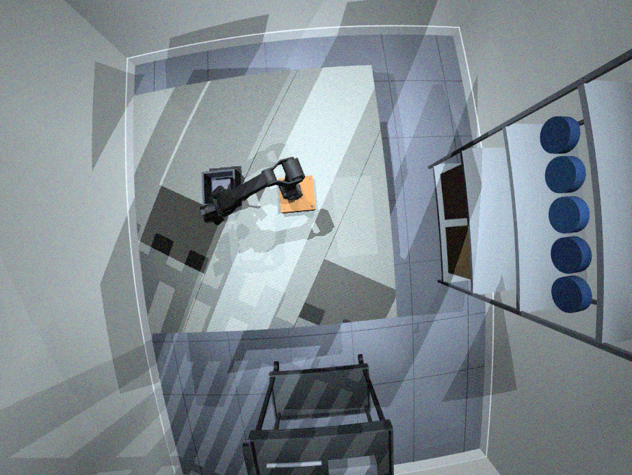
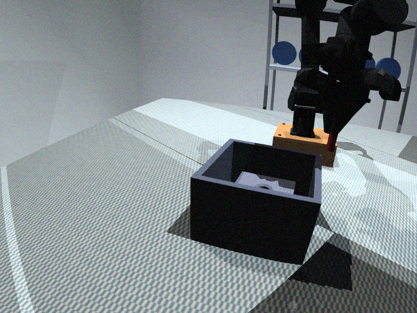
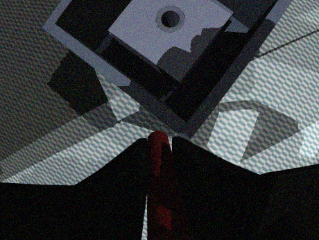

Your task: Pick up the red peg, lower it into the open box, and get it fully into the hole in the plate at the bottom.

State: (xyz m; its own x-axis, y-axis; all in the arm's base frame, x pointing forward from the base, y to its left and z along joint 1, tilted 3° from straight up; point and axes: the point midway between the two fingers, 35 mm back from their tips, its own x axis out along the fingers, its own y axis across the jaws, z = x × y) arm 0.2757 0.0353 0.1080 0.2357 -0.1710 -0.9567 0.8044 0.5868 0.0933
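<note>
The pale plate is 90 mm to the right of my gripper tip, 90 mm below it and 60 mm ahead of it. Round my gripper tip: red peg: 10 mm to the left, 10 mm behind, 10 mm above; then dark box: 110 mm below, 90 mm to the right, 60 mm ahead.
</note>
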